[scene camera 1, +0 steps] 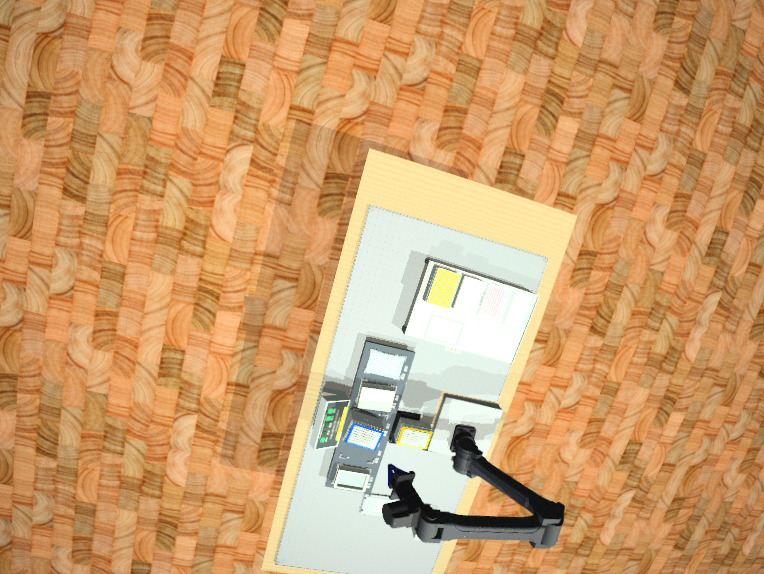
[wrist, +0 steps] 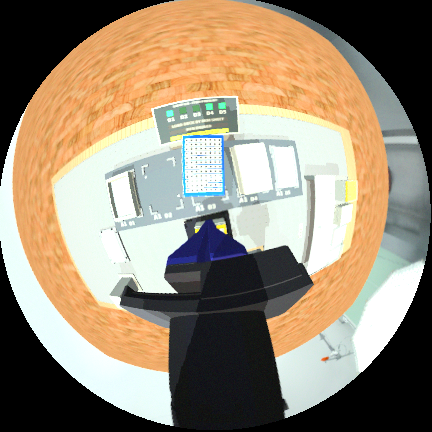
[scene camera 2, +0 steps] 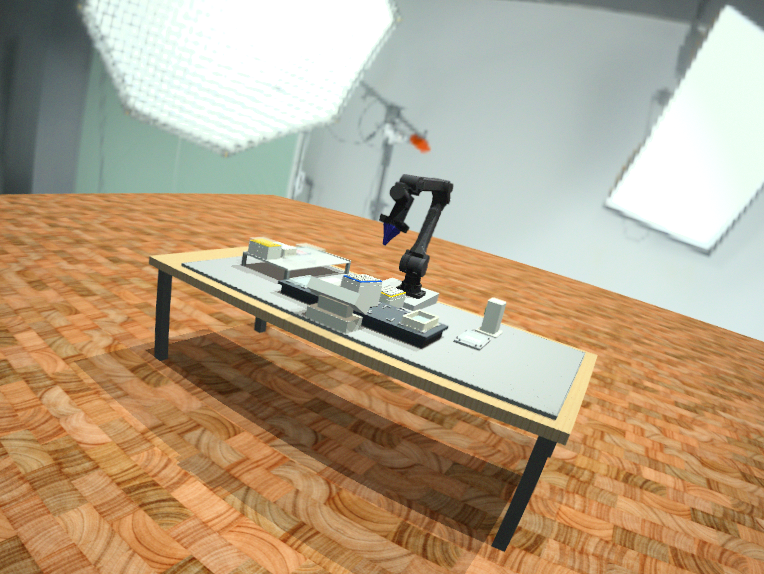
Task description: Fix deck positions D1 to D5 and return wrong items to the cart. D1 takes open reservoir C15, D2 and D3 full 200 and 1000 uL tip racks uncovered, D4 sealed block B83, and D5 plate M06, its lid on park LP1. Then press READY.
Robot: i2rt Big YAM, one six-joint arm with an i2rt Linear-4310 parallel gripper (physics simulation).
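Pixels of known places: gripper, between the fingertips: (scene camera 1: 389,464) (wrist: 209,223) (scene camera 2: 383,245); arm's base, origin of its link: (scene camera 1: 462,438) (scene camera 2: 410,293).
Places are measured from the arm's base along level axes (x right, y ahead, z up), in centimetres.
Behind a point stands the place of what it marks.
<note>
My gripper (scene camera 1: 391,469) @(z 23.6, x 1.9, y 34.5 cm) (scene camera 2: 386,241) @(z 23.6, x 1.9, y 34.5 cm) (wrist: 209,223) @(z 23.6, x 1.9, y 34.5 cm) is shut and empty, raised above the table on the robot's side of the deck (scene camera 1: 341,457) @(z 2.3, x -12.2, y 48.2 cm) (wrist: 162,186) @(z 1.8, x -7.9, y 41.4 cm). An uncovered blue-rimmed tip rack (scene camera 1: 364,436) @(z 12.1, x 4.3, y 42.6 cm) (scene camera 2: 362,280) @(z 12.1, x 1.5, y 47.4 cm) (wrist: 204,165) @(z 12.0, x 3.9, y 42.2 cm) stands at D3. D2 is bare, with corner marks. An open, pale-walled reservoir (scene camera 1: 352,478) @(z 3.1, x -20.7, y 42.4 cm) (scene camera 2: 421,319) @(z 3.1, x -20.0, y 40.2 cm) (wrist: 123,195) @(z 3.1, x -20.1, y 42.9 cm) sits at D1. A white block (scene camera 1: 377,398) @(z 6.3, x 16.9, y 39.6 cm) (wrist: 255,167) @(z 6.3, x 16.5, y 39.7 cm) is at D4 and a flat pale plate (scene camera 1: 384,364) @(z 2.7, x 29.0, y 38.8 cm) (wrist: 285,167) @(z 2.7, x 28.7, y 38.1 cm) at D5. A yellow-rimmed rack (scene camera 1: 413,437) @(z 4.7, x 1.4, y 22.2 cm) (scene camera 2: 392,295) @(z 4.1, x -2.3, y 26.2 cm) stands beside the deck in a dark holder; my fingers partly hide it in the wrist view.
The cart (scene camera 1: 478,345) @(z 3.1, x 41.6, y 4.8 cm) (scene camera 2: 316,263) carries a yellow rack (scene camera 1: 443,287) @(z 10.2, x 62.3, y 25.5 cm) (scene camera 2: 264,248) @(z 7.8, x 58.4, y 29.9 cm) and pale items. The panel (scene camera 1: 331,424) @(z 9.0, x 5.8, y 54.9 cm) (wrist: 197,120) @(z 8.2, x 5.3, y 53.9 cm) shows D1, D4, D5 bright, D2, D3 dark. A flat pale stand (scene camera 2: 473,338) @(z -1.1, x -37.5, y 29.5 cm) (wrist: 115,246) @(z -1.1, x -34.8, y 27.8 cm) and upright box (scene camera 2: 493,316) @(z 4.7, x -40.1, y 13.4 cm) lie beyond D1.
</note>
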